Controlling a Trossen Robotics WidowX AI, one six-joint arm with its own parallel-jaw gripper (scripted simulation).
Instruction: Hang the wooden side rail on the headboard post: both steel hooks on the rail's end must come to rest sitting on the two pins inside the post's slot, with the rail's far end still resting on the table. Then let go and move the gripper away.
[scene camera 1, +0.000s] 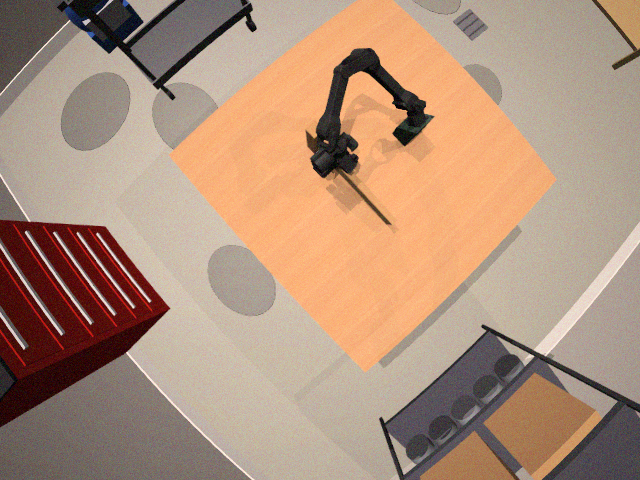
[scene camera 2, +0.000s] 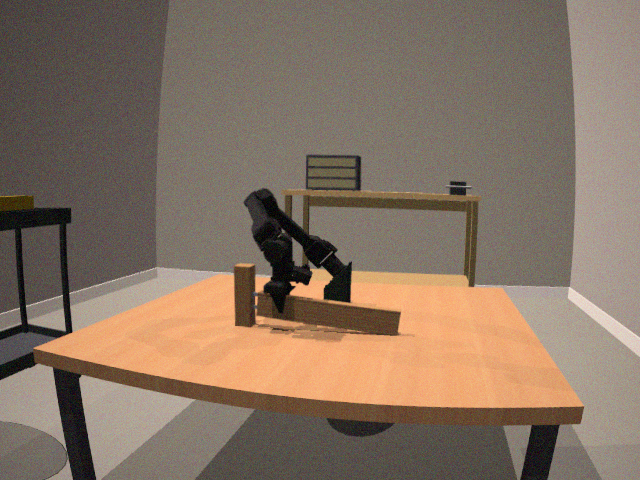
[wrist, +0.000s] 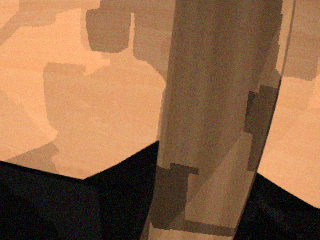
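Scene camera 2 shows the gripper (scene camera 2: 282, 311), along with a wooden side rail (scene camera 2: 327, 313) and a headboard post (scene camera 2: 244, 274). In scene camera 1 you get the wooden side rail (scene camera 1: 351, 178) again. The wrist view has the wooden side rail (wrist: 224, 75) as well, and the gripper (wrist: 188, 152) is there with it.
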